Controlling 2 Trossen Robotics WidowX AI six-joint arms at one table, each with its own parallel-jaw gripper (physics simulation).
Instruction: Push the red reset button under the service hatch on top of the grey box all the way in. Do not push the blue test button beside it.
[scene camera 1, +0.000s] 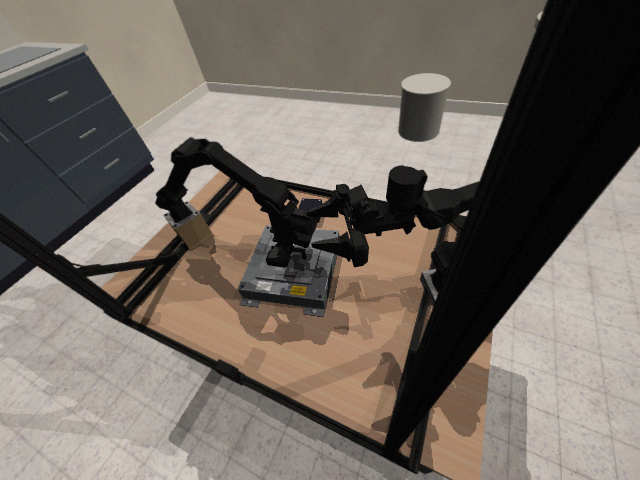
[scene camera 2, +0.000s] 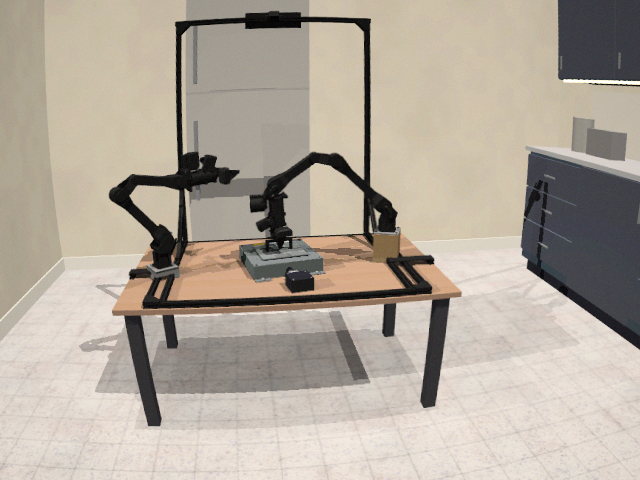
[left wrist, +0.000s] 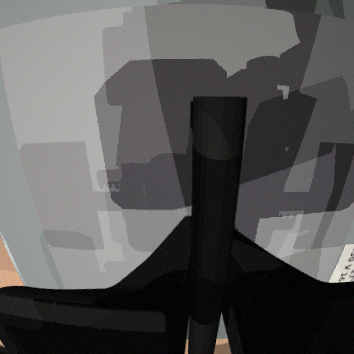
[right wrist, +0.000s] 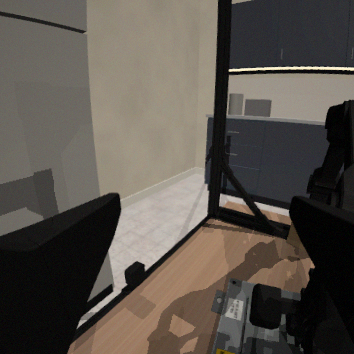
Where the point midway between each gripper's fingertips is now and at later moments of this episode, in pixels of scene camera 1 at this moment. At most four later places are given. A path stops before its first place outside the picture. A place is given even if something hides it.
The left gripper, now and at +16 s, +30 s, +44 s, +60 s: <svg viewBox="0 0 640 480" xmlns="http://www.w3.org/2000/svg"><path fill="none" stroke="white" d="M289 255L284 252L288 249L291 256L297 237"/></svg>
The right gripper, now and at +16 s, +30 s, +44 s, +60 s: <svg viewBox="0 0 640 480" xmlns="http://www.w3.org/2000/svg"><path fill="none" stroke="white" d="M308 229L288 259L286 248L286 249L286 249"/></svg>
